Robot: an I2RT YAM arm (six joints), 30 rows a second.
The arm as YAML. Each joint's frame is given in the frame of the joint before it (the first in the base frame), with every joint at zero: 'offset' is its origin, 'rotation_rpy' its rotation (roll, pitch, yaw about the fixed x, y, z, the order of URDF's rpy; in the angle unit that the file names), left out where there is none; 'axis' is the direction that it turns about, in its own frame. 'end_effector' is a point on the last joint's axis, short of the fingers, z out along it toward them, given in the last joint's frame.
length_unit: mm
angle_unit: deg
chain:
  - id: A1
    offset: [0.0, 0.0, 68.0]
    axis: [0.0, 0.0, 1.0]
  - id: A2
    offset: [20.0, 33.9, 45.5]
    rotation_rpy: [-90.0, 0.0, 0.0]
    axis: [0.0, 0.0, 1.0]
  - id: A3
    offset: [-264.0, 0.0, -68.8]
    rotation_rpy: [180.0, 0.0, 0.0]
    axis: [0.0, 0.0, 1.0]
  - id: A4
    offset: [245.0, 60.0, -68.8]
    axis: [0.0, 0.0, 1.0]
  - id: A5
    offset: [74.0, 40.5, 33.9]
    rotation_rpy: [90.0, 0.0, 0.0]
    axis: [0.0, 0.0, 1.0]
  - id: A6
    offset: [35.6, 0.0, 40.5]
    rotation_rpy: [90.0, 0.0, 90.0]
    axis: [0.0, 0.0, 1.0]
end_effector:
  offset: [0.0, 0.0, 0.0]
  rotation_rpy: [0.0, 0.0, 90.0]
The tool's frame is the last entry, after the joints.
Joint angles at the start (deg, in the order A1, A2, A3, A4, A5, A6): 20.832 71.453 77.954 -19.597 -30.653 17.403
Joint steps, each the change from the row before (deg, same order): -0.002 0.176 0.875 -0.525 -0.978 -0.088; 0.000 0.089 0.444 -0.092 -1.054 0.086; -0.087 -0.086 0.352 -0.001 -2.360 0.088; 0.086 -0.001 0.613 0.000 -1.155 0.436; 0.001 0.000 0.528 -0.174 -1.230 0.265; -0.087 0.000 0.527 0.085 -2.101 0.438; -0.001 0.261 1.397 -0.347 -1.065 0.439; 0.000 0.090 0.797 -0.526 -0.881 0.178; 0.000 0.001 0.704 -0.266 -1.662 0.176; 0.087 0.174 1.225 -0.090 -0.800 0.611; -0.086 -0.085 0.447 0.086 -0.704 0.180; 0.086 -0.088 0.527 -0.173 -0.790 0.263; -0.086 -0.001 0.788 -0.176 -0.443 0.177; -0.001 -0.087 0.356 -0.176 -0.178 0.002
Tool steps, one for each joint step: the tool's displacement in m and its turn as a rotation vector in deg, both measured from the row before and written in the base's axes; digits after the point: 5 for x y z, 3 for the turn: -0.00069 0.00028 0.00352 0.215 -0.153 0.968; -0.00058 0.00037 0.00213 0.362 -0.095 1.012; -0.00186 0.00015 0.00262 0.680 -0.157 2.202; -0.00150 0.00049 0.00367 0.675 -0.129 1.143; -0.00136 0.00014 0.00286 0.492 -0.022 1.165; -0.00159 0.00005 0.00336 0.808 -0.056 1.911; -0.00117 0.00009 0.00639 0.666 -0.289 0.987; -0.00128 -0.00004 0.00333 0.286 0.040 0.845; -0.00204 0.00004 0.00366 0.488 -0.156 1.618; -0.00160 0.00021 0.00609 0.715 -0.306 0.810; -0.00143 -0.00063 0.00307 0.385 -0.380 0.593; -0.00207 0.00000 0.00307 0.359 -0.138 0.845; -0.00152 -0.00078 0.00412 0.337 -0.392 0.339; -0.00130 -0.00041 0.00204 0.114 -0.241 0.176
